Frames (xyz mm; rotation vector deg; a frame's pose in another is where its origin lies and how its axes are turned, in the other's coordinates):
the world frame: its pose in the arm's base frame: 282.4 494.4 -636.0 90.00 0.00 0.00
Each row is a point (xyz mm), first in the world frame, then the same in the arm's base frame.
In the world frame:
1: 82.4 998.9 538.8
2: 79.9 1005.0 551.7
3: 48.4 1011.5 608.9
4: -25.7 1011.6 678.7
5: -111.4 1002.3 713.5
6: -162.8 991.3 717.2
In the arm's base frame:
1: 364.8 -44.4 362.9
2: 362.3 -57.3 369.0
3: 330.8 -114.5 375.5
4: 256.7 -184.3 375.6
5: 171.0 -219.1 366.3
6: 119.6 -222.8 355.3

